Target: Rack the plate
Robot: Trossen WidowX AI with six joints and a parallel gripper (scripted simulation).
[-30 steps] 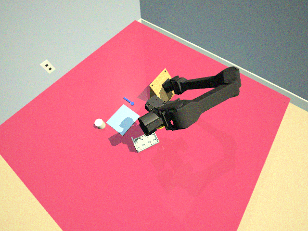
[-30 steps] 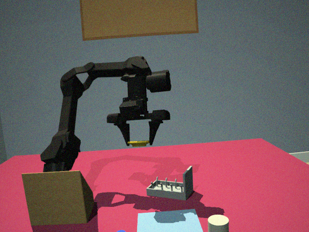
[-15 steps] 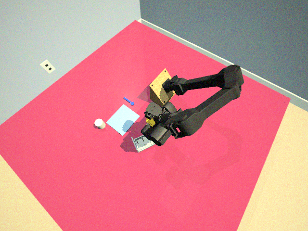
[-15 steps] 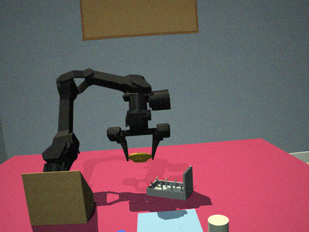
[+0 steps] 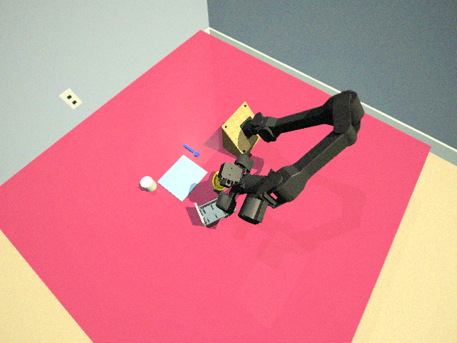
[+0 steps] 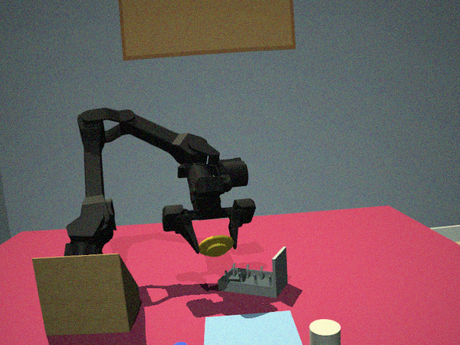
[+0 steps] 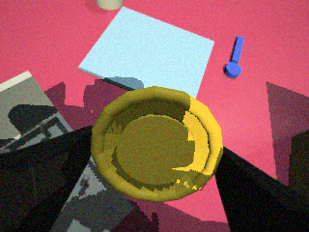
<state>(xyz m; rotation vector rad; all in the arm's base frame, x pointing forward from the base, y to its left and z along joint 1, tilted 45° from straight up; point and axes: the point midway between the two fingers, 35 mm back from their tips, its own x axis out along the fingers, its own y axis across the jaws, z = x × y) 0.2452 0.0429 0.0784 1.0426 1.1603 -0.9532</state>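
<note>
Now: the dish rack 70 mm ahead of my gripper tip, 40 mm to the left of it and 80 mm below it. From my gripper tip the other things lie so: light blue sheet: 50 mm ahead, 150 mm to the right, 100 mm below; then plate: 10 mm above; then blue spoon: 60 mm behind, 200 mm to the right, 90 mm below.
</note>
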